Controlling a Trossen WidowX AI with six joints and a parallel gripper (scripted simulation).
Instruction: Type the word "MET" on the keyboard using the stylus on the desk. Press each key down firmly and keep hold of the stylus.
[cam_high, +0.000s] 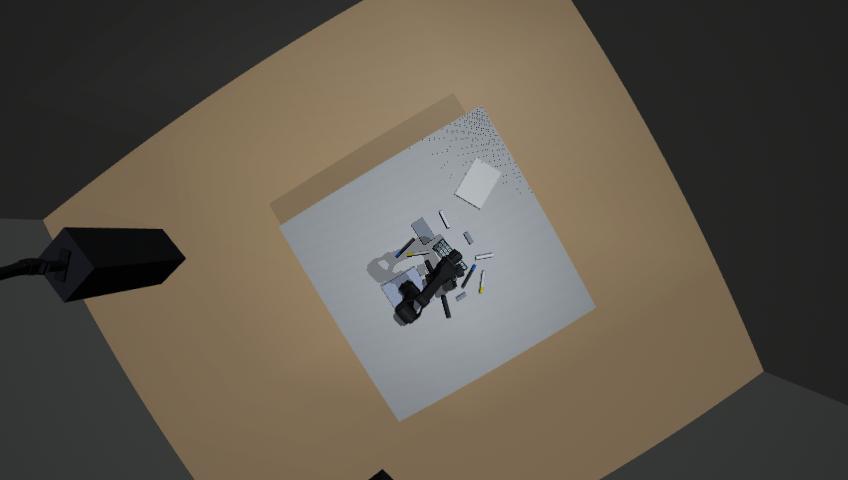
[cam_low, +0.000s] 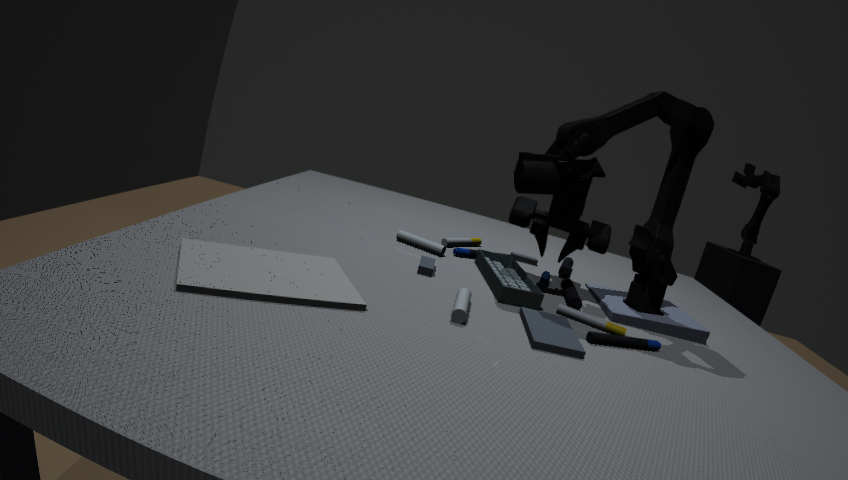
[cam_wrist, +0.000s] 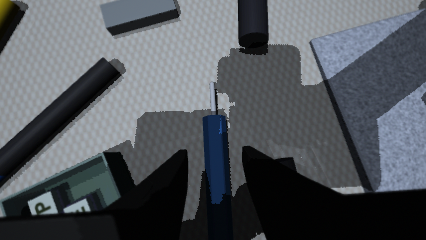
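The blue stylus lies 1 cm behind my gripper tip, 1 cm to the right of it and 4 cm below it. From my gripper tip the other things lie so: grey pad 8 cm ahead, 27 cm to the left, 4 cm below; white pad 47 cm ahead, 27 cm to the left, 4 cm below.
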